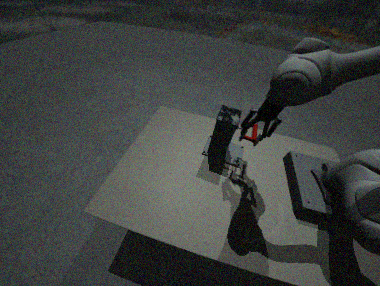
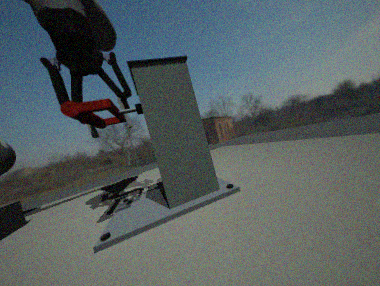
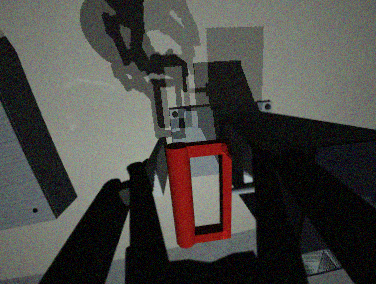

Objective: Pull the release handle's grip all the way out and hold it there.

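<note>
The red release handle (image 1: 255, 131) (image 2: 92, 106) (image 3: 181, 195) is a rectangular frame with a thick round grip bar on the side away from the post. A thin metal rod (image 2: 130, 110) (image 3: 243, 190) joins it to the upright post (image 1: 220, 150) (image 2: 172, 135); a short length of rod shows between frame and post. My gripper (image 1: 256, 134) (image 2: 111, 122) (image 3: 196, 143) points down and is shut on the handle, one finger outside the grip bar, the other at the frame's post side. The fingers stand fairly wide apart across the frame. Finger contact is dark and hard to see.
The post stands on a grey base plate (image 2: 132, 215) bolted to the pale table (image 1: 150, 175) (image 2: 300, 215). A flat grey box with dark sides (image 1: 305, 185) (image 3: 20, 180) lies near the arm's base. Shadows of the arm and handle fall on the table.
</note>
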